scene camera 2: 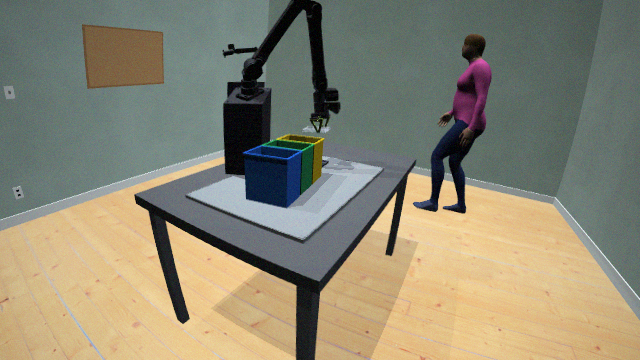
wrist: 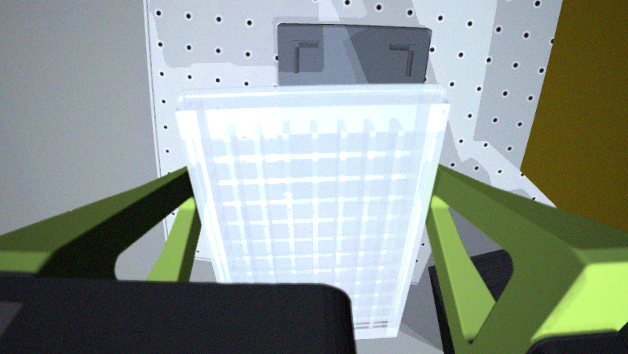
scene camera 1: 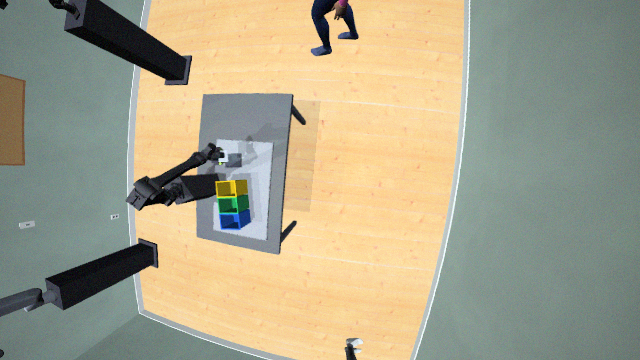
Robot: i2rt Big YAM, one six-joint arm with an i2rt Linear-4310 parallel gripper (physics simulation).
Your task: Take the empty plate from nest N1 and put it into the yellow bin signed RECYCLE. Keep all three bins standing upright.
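Where they show: gripper, fingertip midpoint: (scene camera 2: 321,131) (wrist: 313,175); arm's base, origin of the base link: (scene camera 2: 250,94) (scene camera 1: 177,190).
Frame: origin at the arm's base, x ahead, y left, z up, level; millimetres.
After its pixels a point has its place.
A clear, white-looking gridded plate (scene camera 1: 223,157) (scene camera 2: 308,130) @(y 236, x 190, z -183 mm) (wrist: 315,220) @(y 282, x 228, z -173 mm) is held level between the green fingertips of my gripper (scene camera 1: 221,156) @(y 285, x 239, z -187 mm) (scene camera 2: 318,128) @(y 285, x 239, z -187 mm) (wrist: 313,175) @(y 285, x 239, z -187 mm), which is shut on its two long sides. Plate and gripper hang in the air, above the rim height of the bins. The dark grey nest (scene camera 1: 234,160) @(y 256, x 221, z -350 mm) (wrist: 352,60) @(y 261, x 257, z -351 mm) lies bare on the board, apart from the plate. The yellow bin (scene camera 1: 241,188) @(y 41, x 364, z -269 mm) (scene camera 2: 318,159) @(y 53, x 362, z -267 mm) (wrist: 585,110) @(y 90, x 264, z -303 mm) stands upright at the near end of the bin row. No sign or nest label is readable. The camera housing hides part of the plate in the wrist view.
The green bin (scene camera 1: 243,203) @(y -82, x 388, z -277 mm) (scene camera 2: 306,169) @(y -88, x 390, z -272 mm) and blue bin (scene camera 1: 245,220) @(y -224, x 417, z -279 mm) (scene camera 2: 270,177) @(y -278, x 363, z -258 mm) stand upright in a row beside the yellow one, on the pale perforated board (scene camera 1: 262,200) @(y -51, x 516, z -363 mm) (scene camera 2: 235,210) @(y -390, x 295, z -363 mm). The board lies on a grey table (scene camera 1: 245,112) @(y 681, x 257, z -375 mm) (scene camera 2: 320,265) @(y -466, x 677, z -376 mm). A person (scene camera 1: 322,25) (scene camera 2: 472,95) stands beyond the table.
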